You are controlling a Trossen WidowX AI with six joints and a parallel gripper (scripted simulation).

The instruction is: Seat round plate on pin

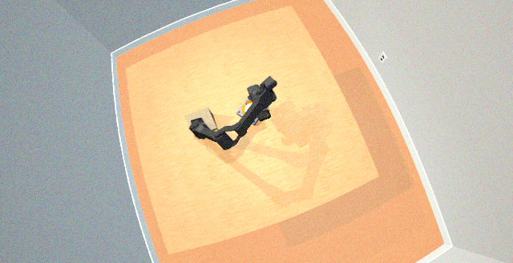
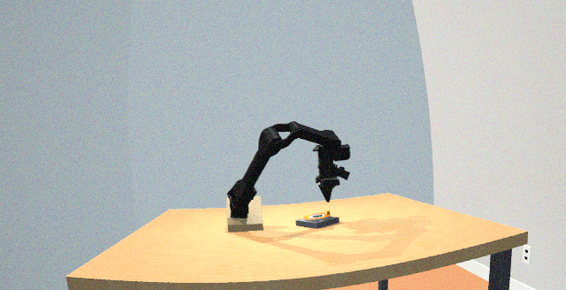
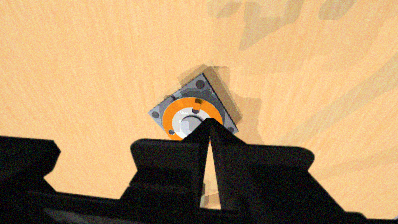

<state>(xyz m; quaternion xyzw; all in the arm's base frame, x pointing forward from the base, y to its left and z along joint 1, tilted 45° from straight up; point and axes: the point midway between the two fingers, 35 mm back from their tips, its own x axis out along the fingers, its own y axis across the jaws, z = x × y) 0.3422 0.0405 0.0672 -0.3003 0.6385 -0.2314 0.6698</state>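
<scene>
My gripper tip is 5 cm above the round plate, 2 cm to the right of it and 2 cm past it. The rest, counted from my gripper tip: square grey base 7 cm below, 4 cm behind, 3 cm to the left.
</scene>
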